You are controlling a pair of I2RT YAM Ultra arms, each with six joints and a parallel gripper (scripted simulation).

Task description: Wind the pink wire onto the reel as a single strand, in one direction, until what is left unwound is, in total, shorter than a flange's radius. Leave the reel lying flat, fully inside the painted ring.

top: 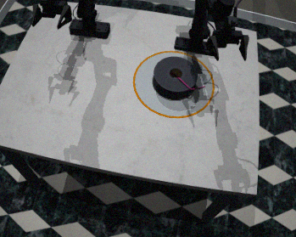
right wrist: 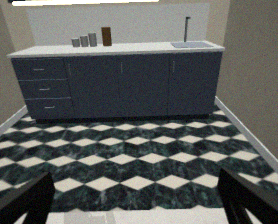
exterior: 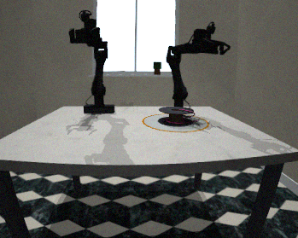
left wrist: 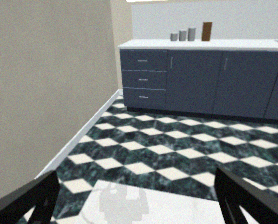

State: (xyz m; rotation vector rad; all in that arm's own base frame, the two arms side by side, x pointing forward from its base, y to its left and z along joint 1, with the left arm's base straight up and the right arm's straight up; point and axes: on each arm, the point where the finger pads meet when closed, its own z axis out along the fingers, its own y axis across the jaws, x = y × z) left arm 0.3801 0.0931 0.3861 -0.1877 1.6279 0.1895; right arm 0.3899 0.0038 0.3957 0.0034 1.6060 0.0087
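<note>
My left hand is 360 mm above the dark reel, 170 mm to the left of it and 150 mm past it. Round my left hand: orange painted ring 400 mm below, 170 mm to the right, 150 mm behind.
</note>
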